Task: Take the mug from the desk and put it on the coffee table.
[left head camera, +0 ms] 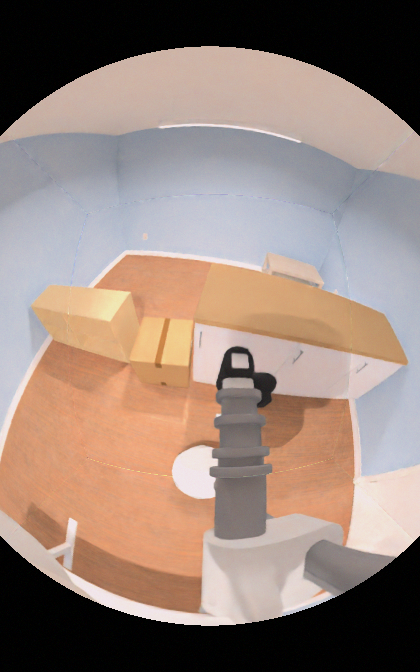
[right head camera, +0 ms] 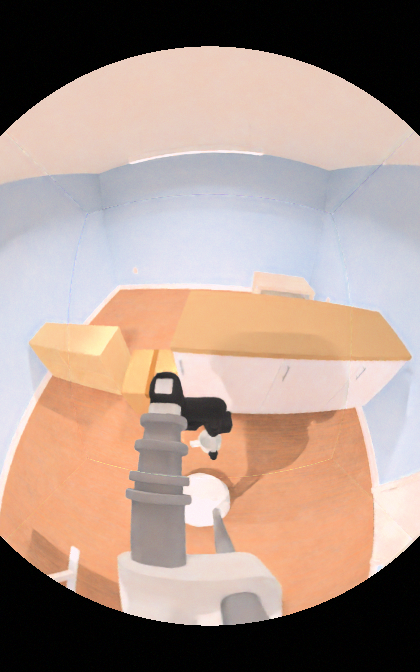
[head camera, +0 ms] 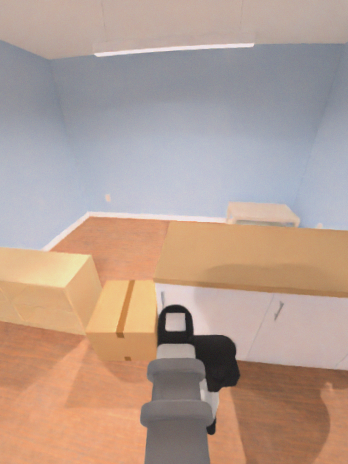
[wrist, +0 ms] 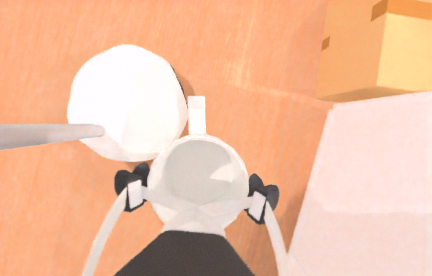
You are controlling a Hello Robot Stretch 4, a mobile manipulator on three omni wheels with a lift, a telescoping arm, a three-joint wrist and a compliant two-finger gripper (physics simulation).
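Where they show: gripper, fingertip midpoint: (head camera: 206, 401) (wrist: 198, 183); robot's base, link origin: (wrist: 138, 107).
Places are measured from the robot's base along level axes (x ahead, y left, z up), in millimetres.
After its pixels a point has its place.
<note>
A white mug (right head camera: 208, 441) (wrist: 235, 172) @[x 309, y -73, z 832 mm] is held upright above the floor, its open top and handle showing in the wrist view. My gripper (wrist: 198, 183) @[x 273, y -87, z 838 mm] is shut on the mug, with one dark fingertip pad on each side of it. In the head camera view the arm and wrist mostly hide the mug. A low beige piece of furniture (head camera: 262, 211) @[x 2489, y -1309, z 422 mm] (left head camera: 292, 267) (right head camera: 282, 284) stands behind the long counter; I cannot tell whether it is the coffee table. White legs (left head camera: 72, 542) (right head camera: 74, 567) at the lower left edge may belong to the desk.
A long white cabinet with a wooden top (head camera: 250, 250) @[x 941, y -450, z 882 mm] (left head camera: 280, 310) (right head camera: 270, 325) stands ahead and to the right. A cardboard box (head camera: 107, 305) @[x 947, y 508, z 379 mm] (left head camera: 145, 345) touches or nearly touches its left end. A light wood dresser (head camera: 37, 267) @[x 1141, y 1093, z 583 mm] (left head camera: 82, 305) (right head camera: 75, 340) stands farther left.
</note>
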